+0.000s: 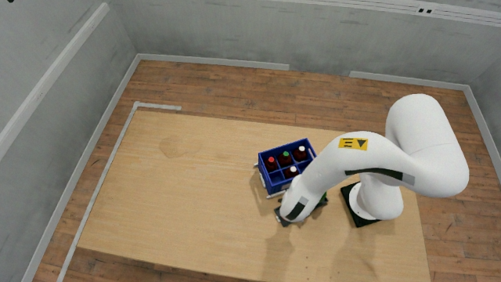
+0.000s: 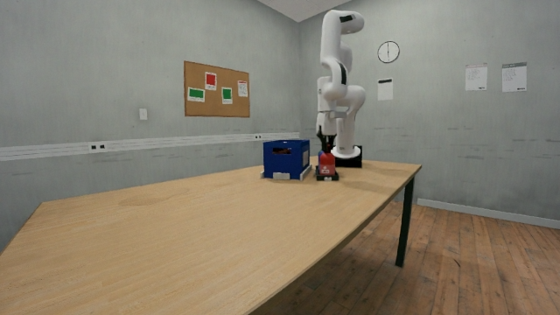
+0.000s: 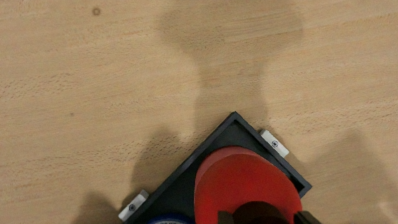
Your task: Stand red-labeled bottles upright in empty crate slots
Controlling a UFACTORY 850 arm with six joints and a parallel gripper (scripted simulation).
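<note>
My hand is 70 mm above the red-labeled bottle. From my hand the other things lie so: blue-labeled bottle: 80 mm behind, 70 mm below, 50 mm to the right; then green-labeled bottle: 150 mm behind, 90 mm to the right, 70 mm below; then dark tray: 140 mm below, 80 mm behind, 50 mm to the right.
</note>
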